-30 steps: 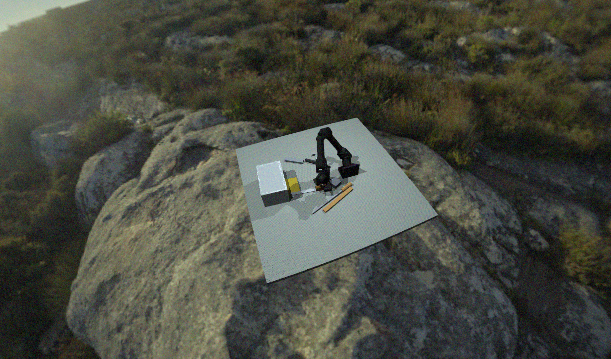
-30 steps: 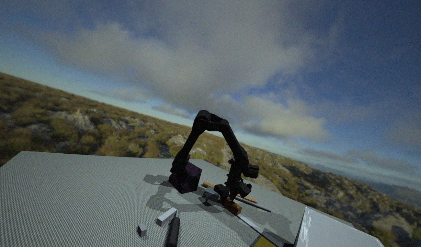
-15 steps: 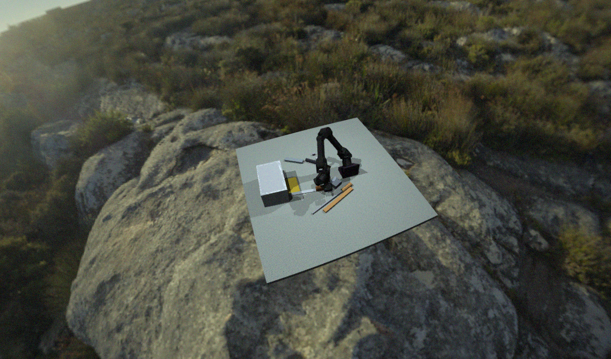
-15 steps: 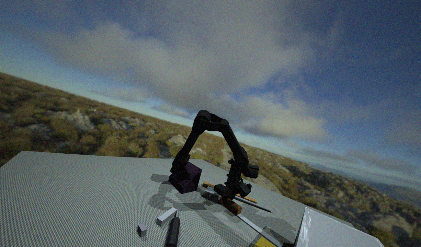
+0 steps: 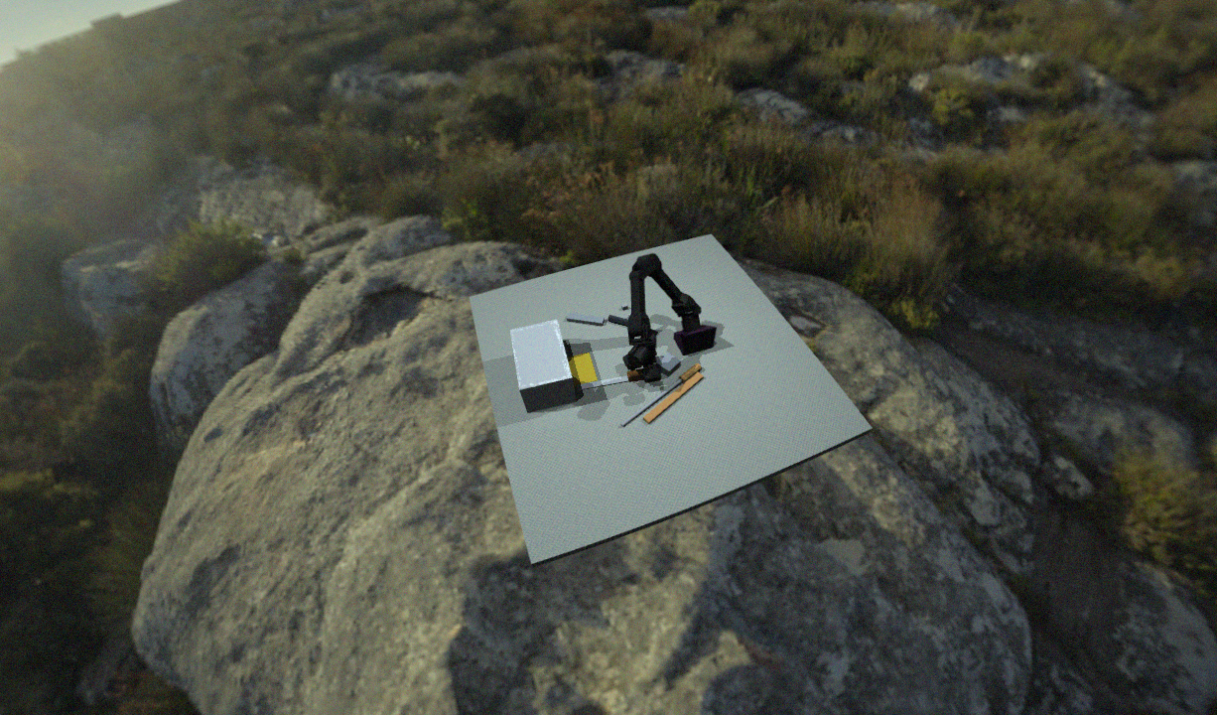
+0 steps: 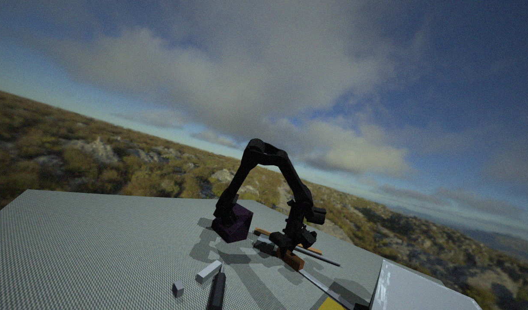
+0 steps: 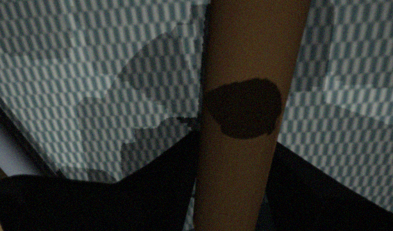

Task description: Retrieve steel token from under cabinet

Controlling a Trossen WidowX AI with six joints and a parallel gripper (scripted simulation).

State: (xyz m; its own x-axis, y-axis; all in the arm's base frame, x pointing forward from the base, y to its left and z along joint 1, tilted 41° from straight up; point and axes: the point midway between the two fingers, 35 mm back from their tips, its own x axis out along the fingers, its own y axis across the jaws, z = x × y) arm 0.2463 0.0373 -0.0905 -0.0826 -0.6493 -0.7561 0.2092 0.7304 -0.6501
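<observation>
Right now the grey block is 90 mm behind my gripper tip and 10 mm above it. Also, from my gripper tip: grey bar: 90 mm behind, 280 mm to the right; small grey cube: 80 mm behind, 380 mm to the right; wooden stick: 50 mm behind, 140 mm to the left.
</observation>
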